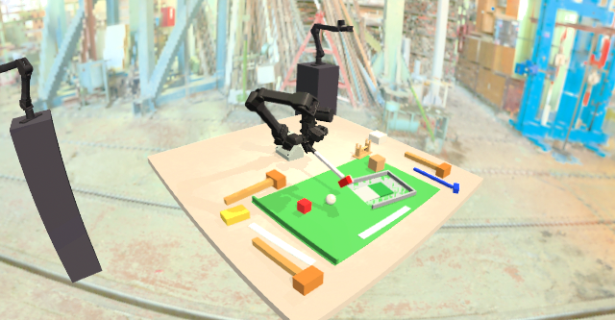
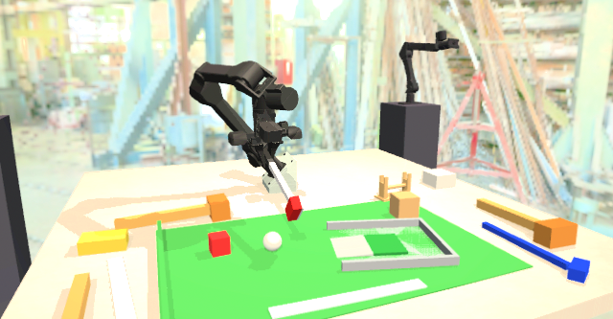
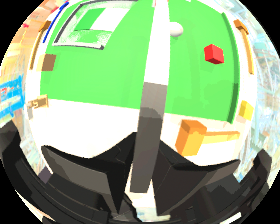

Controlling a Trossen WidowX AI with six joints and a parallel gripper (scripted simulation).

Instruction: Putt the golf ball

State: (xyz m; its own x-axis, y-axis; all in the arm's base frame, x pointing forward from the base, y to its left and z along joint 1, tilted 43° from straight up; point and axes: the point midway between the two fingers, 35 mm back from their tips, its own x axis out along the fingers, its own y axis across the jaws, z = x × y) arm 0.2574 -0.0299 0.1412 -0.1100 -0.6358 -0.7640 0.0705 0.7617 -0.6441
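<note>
Right now the red putter is 120 mm ahead of my gripper tip. The rest, counted from my gripper tip: green mat (230 mm ahead, 140 mm below, 60 mm to the left); white golf ball (190 mm ahead, 120 mm below, 50 mm to the right); red cube (170 mm to the right, 160 mm ahead, 120 mm below).
</note>
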